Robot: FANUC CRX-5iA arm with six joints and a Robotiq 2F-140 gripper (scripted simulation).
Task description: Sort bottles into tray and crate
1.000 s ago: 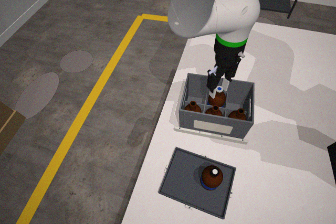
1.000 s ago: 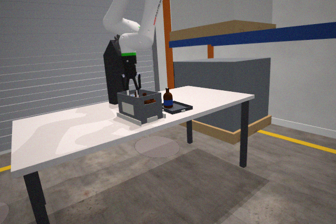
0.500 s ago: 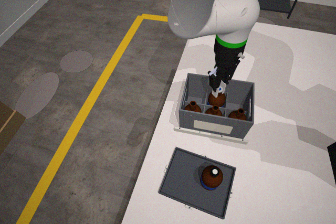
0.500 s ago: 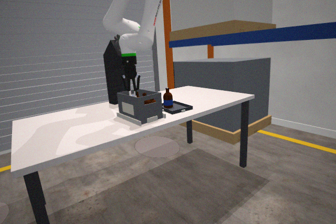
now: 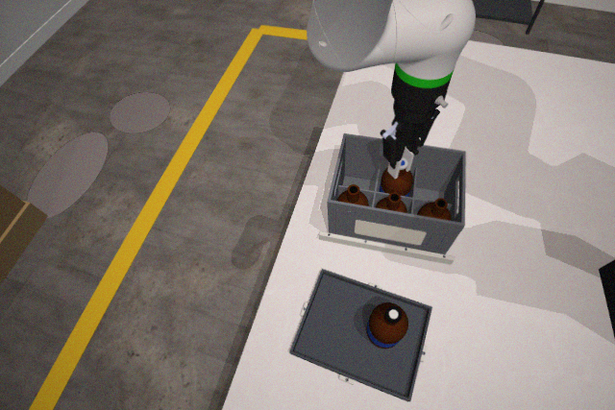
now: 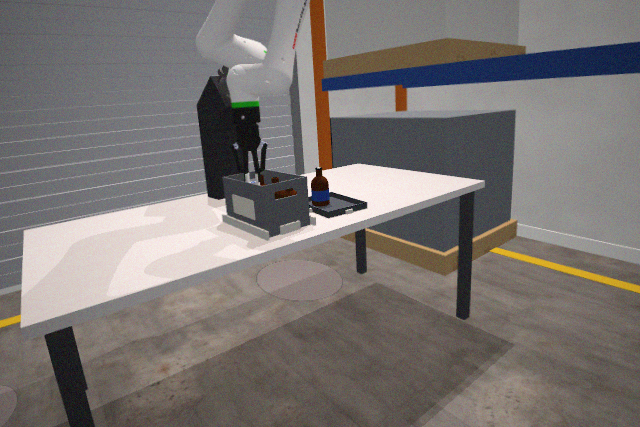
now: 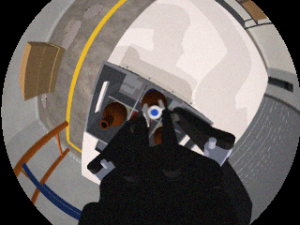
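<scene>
The grey crate lies 10 mm behind my hand, 40 mm to the left of it and 80 mm below it. From my hand the other things lie so: flat tray 40 mm behind, 340 mm to the left, 150 mm below.
</scene>
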